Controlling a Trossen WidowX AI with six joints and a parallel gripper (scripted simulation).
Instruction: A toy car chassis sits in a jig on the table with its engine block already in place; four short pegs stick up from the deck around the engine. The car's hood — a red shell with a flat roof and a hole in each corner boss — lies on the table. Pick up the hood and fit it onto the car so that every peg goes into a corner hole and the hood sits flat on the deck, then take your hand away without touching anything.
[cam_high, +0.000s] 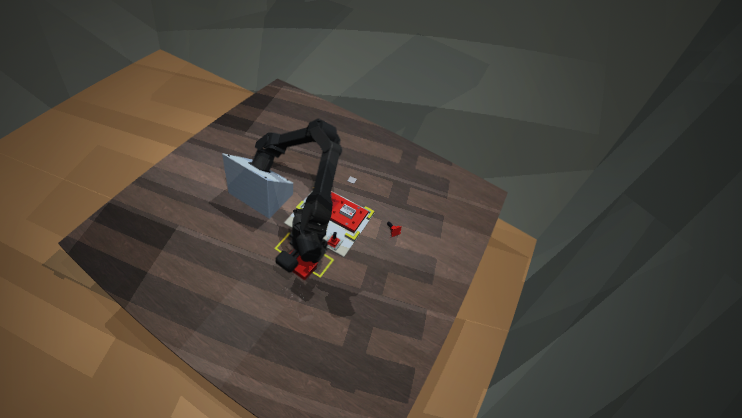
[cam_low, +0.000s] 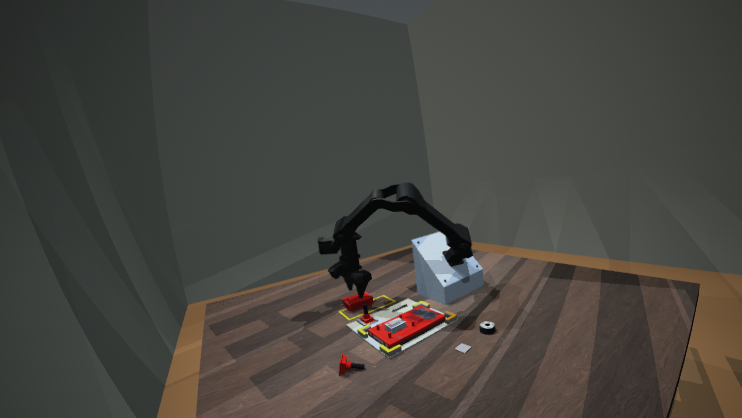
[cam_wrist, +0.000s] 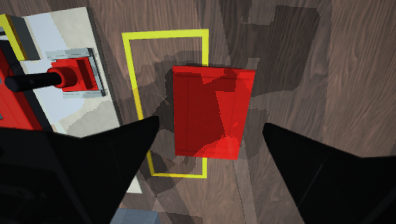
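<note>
Now: gripper tip 3 cm above the red hood. The rest, counted from my gripper tip: black ring (20 cm behind, 42 cm to the left, 3 cm below); then grey engine block (1 cm behind, 28 cm to the left, 2 cm below).
</note>
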